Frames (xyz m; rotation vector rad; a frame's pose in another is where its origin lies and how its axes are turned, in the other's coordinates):
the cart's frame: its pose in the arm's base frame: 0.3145 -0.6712 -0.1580 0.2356 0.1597 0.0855
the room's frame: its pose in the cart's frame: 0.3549 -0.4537 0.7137 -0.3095 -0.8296 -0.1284
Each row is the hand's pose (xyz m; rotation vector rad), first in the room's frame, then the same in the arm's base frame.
Working: the room's frame: its pose in the arm's base frame: 0.8128 -1.2351 0.3663 -0.0612 -0.6605 -0.1186

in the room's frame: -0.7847 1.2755 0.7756 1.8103 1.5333 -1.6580
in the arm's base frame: -0.1086 0.1736 0.4707 2.1450 1.0848 -0.9646
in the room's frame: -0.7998 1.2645 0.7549 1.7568 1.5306 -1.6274
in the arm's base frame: -0.1093 0.1621 0.4453 2.0899 1.0669 -0.9588
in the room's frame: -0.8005 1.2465 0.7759 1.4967 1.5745 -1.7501
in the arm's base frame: -0.1249 0.1463 0.4618 1.9026 1.0970 -1.1499
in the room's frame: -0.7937 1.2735 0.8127 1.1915 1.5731 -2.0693
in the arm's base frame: -0.1385 0.1759 0.4945 1.7402 1.1342 -1.5205
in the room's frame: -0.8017 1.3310 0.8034 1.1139 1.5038 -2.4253
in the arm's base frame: -0.1317 0.2328 0.4811 1.7895 1.1577 -1.8446
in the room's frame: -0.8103 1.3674 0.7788 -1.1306 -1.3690 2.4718
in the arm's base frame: -0.1187 0.2673 0.4557 1.9355 1.1903 -1.9818
